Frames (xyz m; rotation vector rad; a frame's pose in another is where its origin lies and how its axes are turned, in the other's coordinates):
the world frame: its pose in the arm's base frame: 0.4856 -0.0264 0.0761 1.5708 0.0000 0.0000
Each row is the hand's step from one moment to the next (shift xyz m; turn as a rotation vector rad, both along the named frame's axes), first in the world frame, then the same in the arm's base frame.
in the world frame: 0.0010 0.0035 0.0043 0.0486 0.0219 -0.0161
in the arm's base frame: 0.0010 -0.0043 0.0035 0.0486 0.0161 0.0219
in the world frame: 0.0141 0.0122 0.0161 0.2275 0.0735 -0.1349
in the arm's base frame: 0.0141 -0.0161 0.0122 0.2275 0.1349 0.0735
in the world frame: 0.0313 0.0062 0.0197 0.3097 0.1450 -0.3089
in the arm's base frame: 0.0313 -0.0197 0.0062 0.3097 0.3089 0.1450
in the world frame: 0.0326 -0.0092 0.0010 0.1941 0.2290 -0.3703
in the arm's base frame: 0.0326 -0.0010 -0.0092 0.1941 0.3703 0.2290
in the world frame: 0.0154 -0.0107 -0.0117 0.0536 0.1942 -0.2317
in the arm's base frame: 0.0154 0.0117 -0.0107 0.0536 0.2317 0.1942
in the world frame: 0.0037 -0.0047 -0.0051 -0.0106 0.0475 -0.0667
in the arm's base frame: 0.0037 0.0051 -0.0047 -0.0106 0.0667 0.0475
